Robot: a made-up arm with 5 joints.
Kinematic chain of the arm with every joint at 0, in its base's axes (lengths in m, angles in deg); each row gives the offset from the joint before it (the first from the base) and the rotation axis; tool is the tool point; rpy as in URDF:
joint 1: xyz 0.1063 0 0.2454 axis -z
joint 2: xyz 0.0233 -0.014 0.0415 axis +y
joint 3: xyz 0.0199 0 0.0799 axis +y
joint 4: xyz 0.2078 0 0.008 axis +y
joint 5: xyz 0.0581 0.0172 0 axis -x
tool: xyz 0 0 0 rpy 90 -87.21 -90
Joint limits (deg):
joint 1: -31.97..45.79
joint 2: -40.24..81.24
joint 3: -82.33..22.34
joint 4: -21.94..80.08
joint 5: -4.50..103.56
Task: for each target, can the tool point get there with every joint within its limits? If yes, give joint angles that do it. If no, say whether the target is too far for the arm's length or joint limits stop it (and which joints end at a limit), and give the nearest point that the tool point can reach.
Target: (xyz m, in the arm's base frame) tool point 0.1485 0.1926 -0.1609
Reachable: no: too far | nearest point 0.2105 0.0688 0.0141 | short by 0.223 m
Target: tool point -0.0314 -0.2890 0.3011
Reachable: no: joint limits stop it (at a limit: joint 1, joint 3, joint 4) | nearest point 0.2683 -0.1619 0.3202 | short by 0.326 m
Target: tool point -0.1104 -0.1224 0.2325
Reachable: no: joint limits stop it (at a limit: joint 1, joint 2, joint 3, joint 4) | nearest point 0.1130 -0.0023 0.0792 | short by 0.296 m
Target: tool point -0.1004 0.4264 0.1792
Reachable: no: too far | nearest point 0.1675 0.0420 0.0849 | short by 0.478 m
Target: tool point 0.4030 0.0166 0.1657
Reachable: yes | joints -2.59 57.12 -29.15 53.50 43.43
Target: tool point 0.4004 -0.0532 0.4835
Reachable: yes | joints 10.87 16.14 -43.59 4.66 38.98
